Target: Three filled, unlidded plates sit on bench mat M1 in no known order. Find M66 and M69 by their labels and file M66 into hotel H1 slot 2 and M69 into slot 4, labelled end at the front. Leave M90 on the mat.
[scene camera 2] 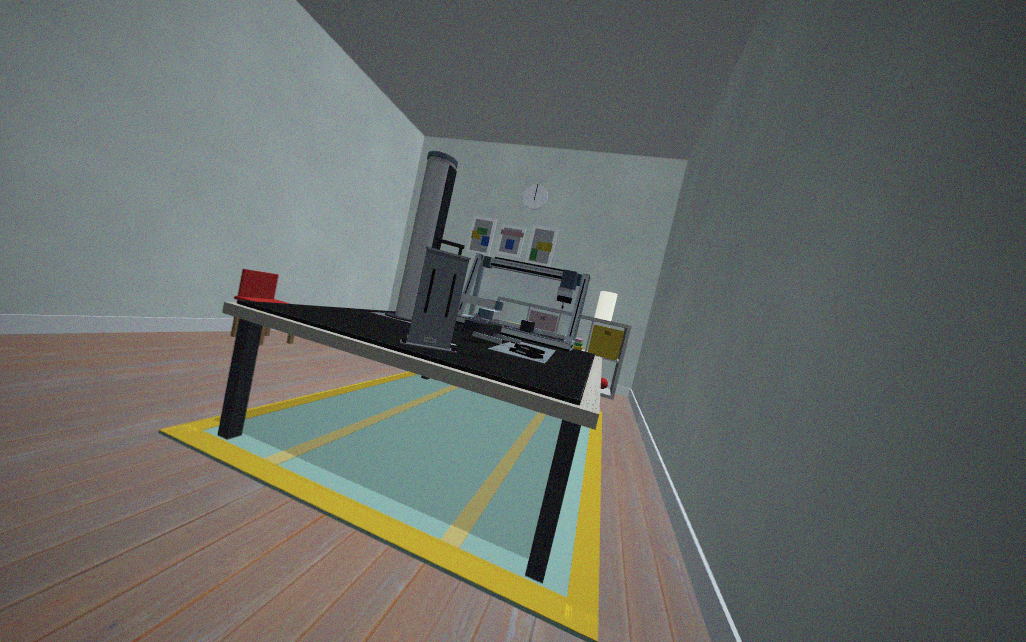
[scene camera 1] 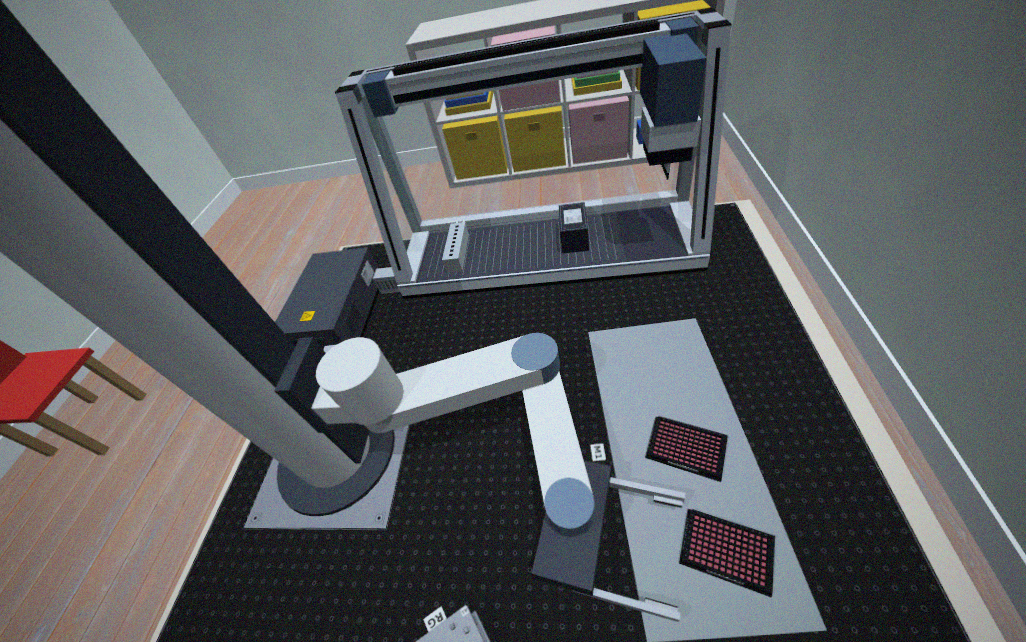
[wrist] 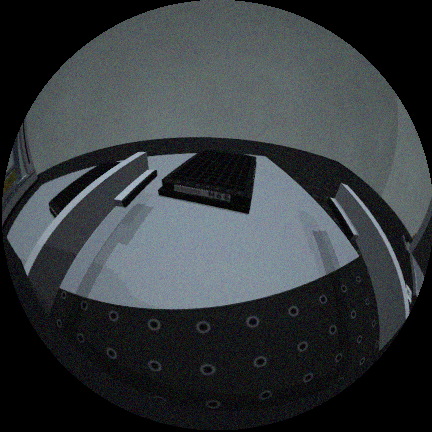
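Seen in the pictures: gripper, between the fingertips: [scene camera 2: 511, 342] [scene camera 1: 682, 553] [wrist: 248, 171]; arm's base, origin of its link: [scene camera 1: 339, 456].
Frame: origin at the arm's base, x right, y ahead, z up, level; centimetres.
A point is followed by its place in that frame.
Note:
Two black plates with pink wells lie on the pale mat M1 [scene camera 1: 643, 378] [wrist: 200, 260]. The nearer plate [scene camera 1: 727, 551] {y 71.9, x 19.0, z 2.9 cm} [wrist: 215, 172] {y 70.3, x 18.1, z 2.7 cm} lies ahead of my gripper [scene camera 1: 678, 554] {y 64.8, x 19.7, z 5.3 cm} [wrist: 248, 171] {y 64.8, x 19.7, z 5.3 cm}, its labelled end facing the wrist camera; the label's print is too blurred to read. The other plate [scene camera 1: 687, 448] {y 69.8, x 1.9, z 2.3 cm} [wrist: 82, 186] {y 68.3, x 2.0, z 3.0 cm} is partly behind the left finger in the wrist view. My gripper is open and empty, fingers spread above the mat's near side. A tall grey housing [scene camera 2: 437, 299] {y 47.5, x 60.0, z 17.5 cm}, probably hotel H1, stands on the bench; its slots are hidden. A third plate does not show on the mat.
A gantry machine [scene camera 1: 556, 281] {y 47.5, x -45.0, z 2.4 cm} stands at the back of the bench, with a dark box [scene camera 1: 330, 291] {y -8.9, x -38.2, z 12.8 cm} at its left. A metal stand [scene camera 1: 460, 629] {y 32.3, x 30.1, z 7.3 cm} beside the RG label [scene camera 1: 435, 619] {y 26.5, x 28.3, z 1.3 cm} shows at the bottom edge. The arm's column [scene camera 1: 249, 393] {y 4.8, x 5.7, z 33.5 cm} stands at left.

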